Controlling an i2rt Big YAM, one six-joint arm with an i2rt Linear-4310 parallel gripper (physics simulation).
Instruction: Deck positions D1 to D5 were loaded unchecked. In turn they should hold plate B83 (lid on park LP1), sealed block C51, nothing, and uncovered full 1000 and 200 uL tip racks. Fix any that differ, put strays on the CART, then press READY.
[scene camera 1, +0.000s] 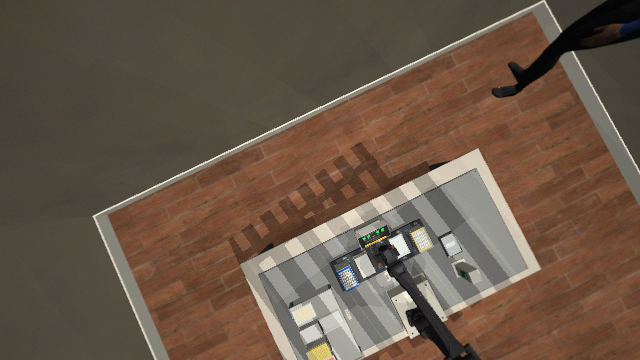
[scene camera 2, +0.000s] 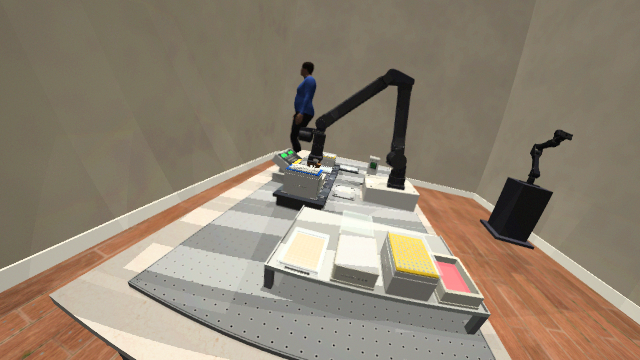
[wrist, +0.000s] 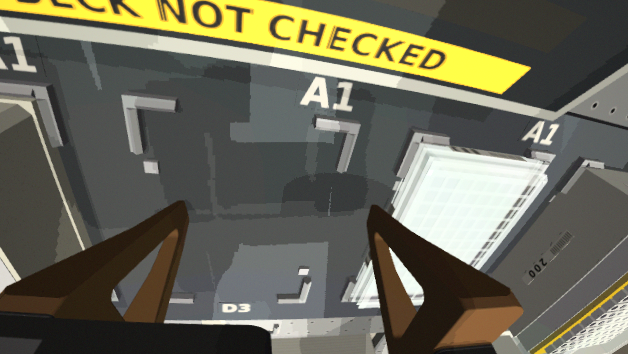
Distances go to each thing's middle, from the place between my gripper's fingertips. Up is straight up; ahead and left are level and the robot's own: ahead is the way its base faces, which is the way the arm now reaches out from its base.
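I consider the well plate (wrist: 465, 201), and I find my hand 0.11 m to the left of it.
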